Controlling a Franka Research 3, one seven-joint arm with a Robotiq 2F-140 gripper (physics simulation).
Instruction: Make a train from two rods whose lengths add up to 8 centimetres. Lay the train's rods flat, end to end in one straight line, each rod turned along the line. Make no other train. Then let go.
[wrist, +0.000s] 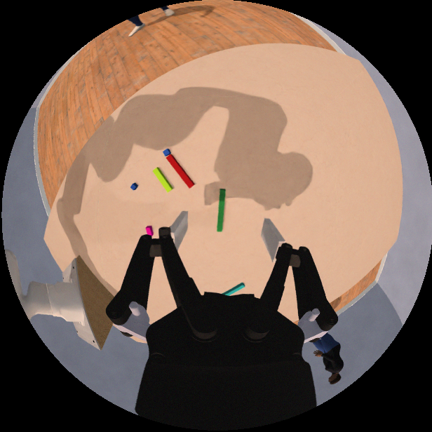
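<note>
My gripper (225, 223) is open, its fingers wide apart. A green rod (221, 210) lies between and a little beyond the fingertips, touching neither finger. A long red rod (180, 171) lies slantwise up and left of the green rod. A small blue block (167, 152) sits at the red rod's upper left end, in line with it and touching or nearly touching. A lime rod (162, 180) lies beside the red rod, roughly parallel and apart. A dark blue cube (133, 186) lies farther left. A small magenta rod (149, 230) is by the left finger. A teal rod (235, 289) is partly hidden by the gripper body.
The rods lie on a pale table (345, 150). The arm's shadow falls across its upper part. A white robot base or stand (52, 302) with a brown panel (94, 305) is at the lower left. A person (330, 355) shows beyond the table at the lower right.
</note>
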